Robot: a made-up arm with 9 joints.
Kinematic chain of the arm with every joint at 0, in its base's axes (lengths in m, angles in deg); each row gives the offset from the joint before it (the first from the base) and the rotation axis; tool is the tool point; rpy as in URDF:
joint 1: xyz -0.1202 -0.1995 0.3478 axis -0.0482 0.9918 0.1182
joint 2: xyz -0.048 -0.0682 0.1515 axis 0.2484 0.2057 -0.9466
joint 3: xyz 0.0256 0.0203 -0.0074 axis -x
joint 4: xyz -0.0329 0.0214 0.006 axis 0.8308 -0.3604 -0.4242
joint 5: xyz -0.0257 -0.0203 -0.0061 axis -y
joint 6: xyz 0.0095 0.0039 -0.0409 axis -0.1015 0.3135 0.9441
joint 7: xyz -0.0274 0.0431 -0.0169 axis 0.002 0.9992 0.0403
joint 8: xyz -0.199 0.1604 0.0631 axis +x
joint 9: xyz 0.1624 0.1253 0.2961 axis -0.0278 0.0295 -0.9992
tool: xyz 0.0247 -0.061 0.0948 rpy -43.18 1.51 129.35
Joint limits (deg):
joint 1: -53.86..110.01
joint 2: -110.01..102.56
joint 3: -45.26..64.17
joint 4: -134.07..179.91
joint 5: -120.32..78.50
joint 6: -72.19..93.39
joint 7: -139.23..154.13
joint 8: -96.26..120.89
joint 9: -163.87..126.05
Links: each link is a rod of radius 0.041 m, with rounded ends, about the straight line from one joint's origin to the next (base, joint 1, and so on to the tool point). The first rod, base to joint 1, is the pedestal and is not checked.
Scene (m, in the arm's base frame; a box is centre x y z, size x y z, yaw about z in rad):
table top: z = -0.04
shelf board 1: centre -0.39 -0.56 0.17 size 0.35 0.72 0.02 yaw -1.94
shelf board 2: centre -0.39 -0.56 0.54 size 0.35 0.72 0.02 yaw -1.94
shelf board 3: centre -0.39 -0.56 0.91 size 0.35 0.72 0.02 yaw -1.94
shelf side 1: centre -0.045 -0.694 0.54 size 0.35 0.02 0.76 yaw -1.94
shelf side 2: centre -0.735 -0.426 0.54 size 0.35 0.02 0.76 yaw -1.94
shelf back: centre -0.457 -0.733 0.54 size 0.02 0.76 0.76 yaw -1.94
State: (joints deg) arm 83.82 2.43 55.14 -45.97 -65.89 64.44 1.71 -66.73 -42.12
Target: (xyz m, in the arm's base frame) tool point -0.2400 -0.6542 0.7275
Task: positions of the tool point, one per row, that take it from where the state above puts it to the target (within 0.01 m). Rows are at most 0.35 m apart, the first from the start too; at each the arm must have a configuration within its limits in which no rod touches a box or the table.
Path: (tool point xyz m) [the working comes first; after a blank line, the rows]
Joints at the target: 96.37 -34.77 64.17 -77.02 -51.59 24.25 3.17 -80.71 -47.09
Straight joint move there: clear.

1: -0.4489 -0.0419 0.7407
2: -0.3994 -0.3710 0.8086
3: -0.2400 -0.6542 0.7275

